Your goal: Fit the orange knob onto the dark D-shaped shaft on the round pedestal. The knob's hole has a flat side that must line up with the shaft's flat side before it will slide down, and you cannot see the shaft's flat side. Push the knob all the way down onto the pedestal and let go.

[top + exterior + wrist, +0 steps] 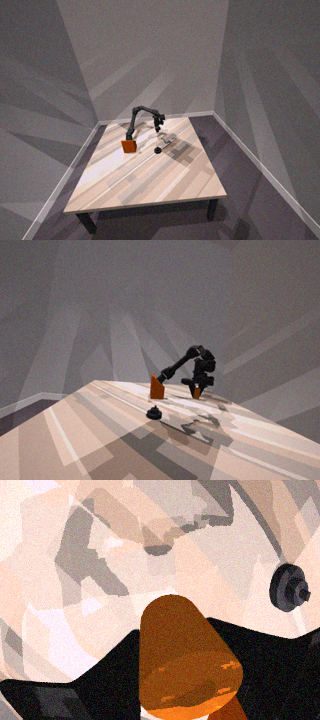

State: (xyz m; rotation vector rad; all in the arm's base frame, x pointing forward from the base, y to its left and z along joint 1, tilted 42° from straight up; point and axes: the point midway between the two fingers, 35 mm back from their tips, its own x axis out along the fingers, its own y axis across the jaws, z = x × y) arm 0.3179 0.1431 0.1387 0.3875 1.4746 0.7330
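The pedestal lies 10 mm ahead of my gripper tip, 230 mm to the right of it and 90 mm below it. The rest, counted from my gripper tip: orange knob (20 mm above).
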